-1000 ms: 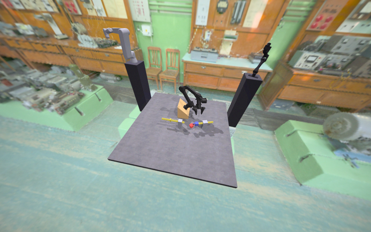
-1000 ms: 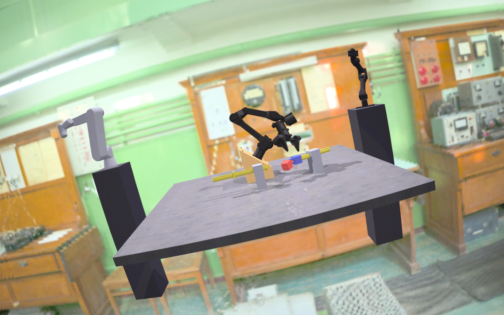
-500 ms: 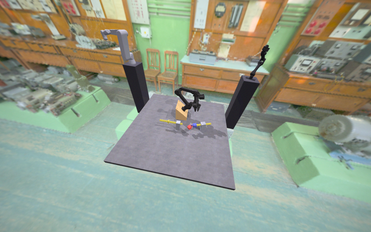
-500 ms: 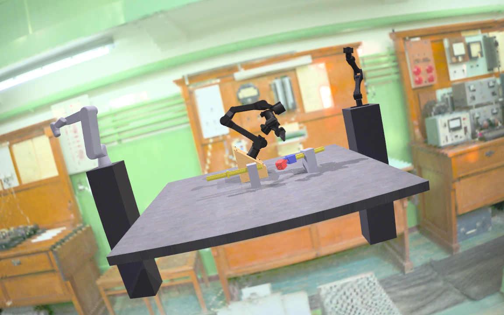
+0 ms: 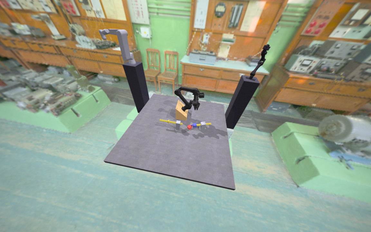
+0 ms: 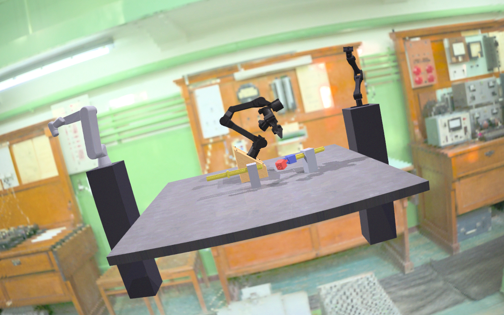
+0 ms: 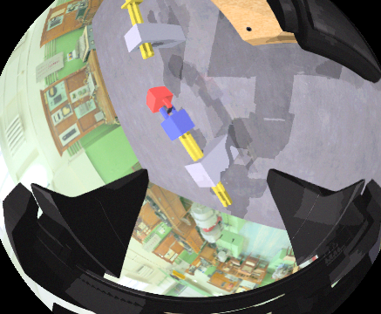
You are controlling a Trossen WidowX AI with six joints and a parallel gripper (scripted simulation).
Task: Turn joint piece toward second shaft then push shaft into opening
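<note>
The red square joint piece is 200 mm ahead of my gripper tip, 130 mm below it and 30 mm to the right of it.
</note>
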